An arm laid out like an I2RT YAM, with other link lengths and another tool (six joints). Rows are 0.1 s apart.
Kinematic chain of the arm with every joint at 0, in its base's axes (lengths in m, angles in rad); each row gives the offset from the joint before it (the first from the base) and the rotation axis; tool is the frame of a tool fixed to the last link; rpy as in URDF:
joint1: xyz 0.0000 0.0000 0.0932 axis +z
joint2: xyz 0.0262 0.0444 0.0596 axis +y
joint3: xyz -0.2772 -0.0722 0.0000 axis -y
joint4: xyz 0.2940 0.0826 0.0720 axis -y
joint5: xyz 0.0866 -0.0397 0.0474 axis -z
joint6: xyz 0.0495 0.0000 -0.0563 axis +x
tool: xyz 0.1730 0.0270 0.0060 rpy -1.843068 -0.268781 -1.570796
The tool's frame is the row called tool.
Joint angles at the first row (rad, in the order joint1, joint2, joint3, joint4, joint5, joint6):
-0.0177 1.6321 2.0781 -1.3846 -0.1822 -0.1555
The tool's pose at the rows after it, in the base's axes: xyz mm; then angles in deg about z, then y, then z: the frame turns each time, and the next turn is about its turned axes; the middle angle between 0 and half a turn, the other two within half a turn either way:
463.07 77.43 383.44 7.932 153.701 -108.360
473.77 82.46 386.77 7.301 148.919 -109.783
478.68 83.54 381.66 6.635 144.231 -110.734
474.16 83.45 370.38 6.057 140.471 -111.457
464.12 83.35 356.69 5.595 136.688 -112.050
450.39 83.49 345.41 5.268 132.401 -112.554
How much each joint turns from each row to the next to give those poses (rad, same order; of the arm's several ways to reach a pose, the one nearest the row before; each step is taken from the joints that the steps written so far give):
0.0065 -0.0267 -0.0450 0.0889 -0.0003 0.0004
0.0110 -0.0629 -0.1183 0.1397 0.0004 0.0000
0.0019 -0.0927 -0.1754 0.1651 -0.0008 0.0004
0.0000 -0.1049 -0.1855 0.1465 0.0004 -0.0003
0.0000 -0.1160 -0.1911 0.1415 0.0003 -0.0001
0.0000 -0.1243 -0.1839 0.1347 -0.0007 0.0004

